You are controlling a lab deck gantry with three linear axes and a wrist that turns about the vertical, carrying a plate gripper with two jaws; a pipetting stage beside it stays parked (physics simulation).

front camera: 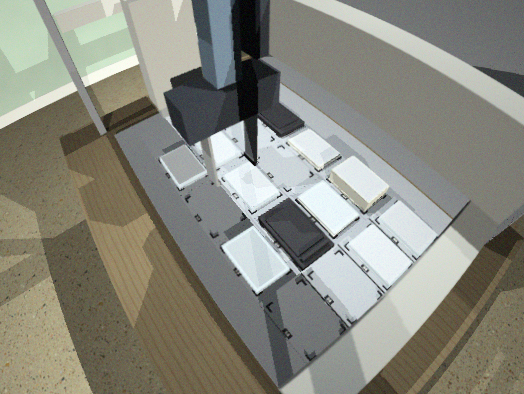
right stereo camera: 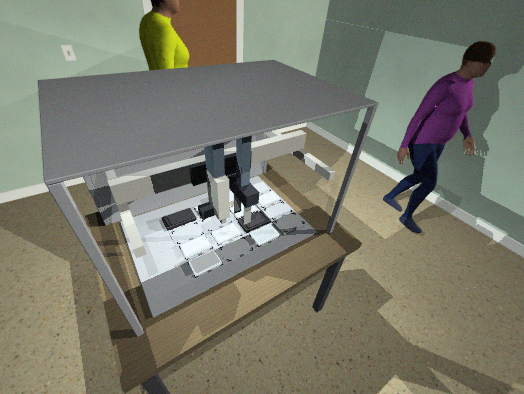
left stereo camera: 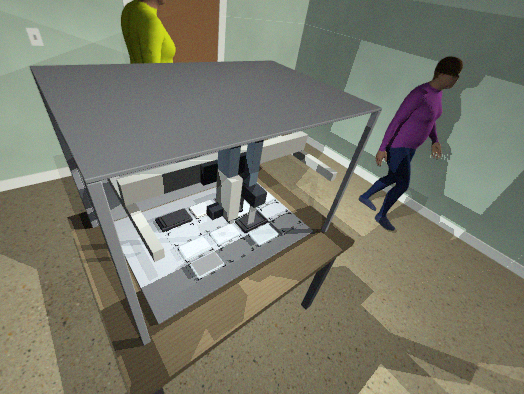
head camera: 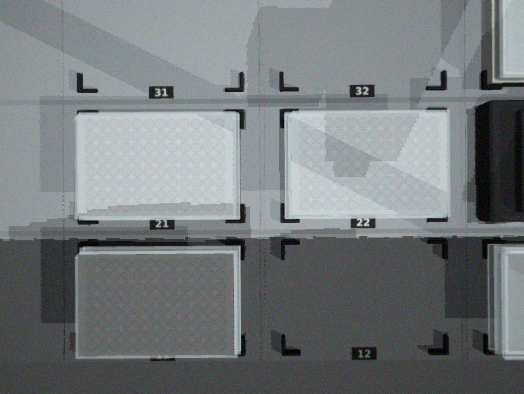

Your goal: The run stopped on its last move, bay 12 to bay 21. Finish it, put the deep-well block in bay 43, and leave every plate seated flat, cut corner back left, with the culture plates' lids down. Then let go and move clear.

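Places are measured from the robot's base along level axes (x back, y right, z up), in millimetres.
Pixels of known places: gripper, fingertip midpoint: (front camera: 233,169) (right stereo camera: 242,217) (left stereo camera: 244,217); robot's base at its link origin: (front camera: 159,160) (right stereo camera: 195,277) (left stereo camera: 199,279) (head camera: 84,351).
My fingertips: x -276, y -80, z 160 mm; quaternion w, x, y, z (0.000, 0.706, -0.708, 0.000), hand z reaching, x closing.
Observation:
For each thing: its top centre in the pictures, then the offset to it from my fingertips. "pt": a spot on its surface instead.
- Bay 12 at a spot on its surface: (head camera: 364,300) pt dz -160, dx +47, dy +40 mm
- tall cream deep-well block at its top centre: (front camera: 360,177) dz -118, dx -116, dy -284 mm
- bay 11 at a spot on its surface: (head camera: 157,302) (front camera: 182,163) pt dz -146, dx +211, dy +35 mm
- bay 13 at a spot on its surface: (front camera: 255,258) pt dz -146, dx -119, dy +38 mm
- bay 23 at its top centre: (front camera: 296,227) (left stereo camera: 252,218) (right stereo camera: 254,218) dz -129, dx -120, dy -71 mm
- bay 41 at its top centre: (front camera: 276,110) (left stereo camera: 173,216) (right stereo camera: 178,215) dz -129, dx +216, dy -285 mm
The plate gripper (front camera: 234,174) (left stereo camera: 247,212) (right stereo camera: 242,217) is open, with its jaws hanging above the deck and no plate between them. Bay 12 (head camera: 364,300) is bare. A white plate (head camera: 157,165) (front camera: 219,146) lies in bay 21 and looks flat within its corner marks. The tall cream deep-well block (front camera: 358,181) stands in bay 43 in the front view; the pipetting stage hides it in the stereo views. Lidded-looking clear plates stand in bay 11 (front camera: 183,165) (head camera: 157,302) and bay 13 (front camera: 255,258). Their lids look level. The cut corners are too small to judge.
Bay 22 holds a white plate (front camera: 250,186) (head camera: 367,165). Black items stand in bay 23 (front camera: 296,231) and bay 41 (front camera: 282,119). Other pale plates (front camera: 327,206) (front camera: 314,147) stand further back. The pale pipetting stage (left stereo camera: 231,197) (right stereo camera: 219,197) hangs beside the gripper.

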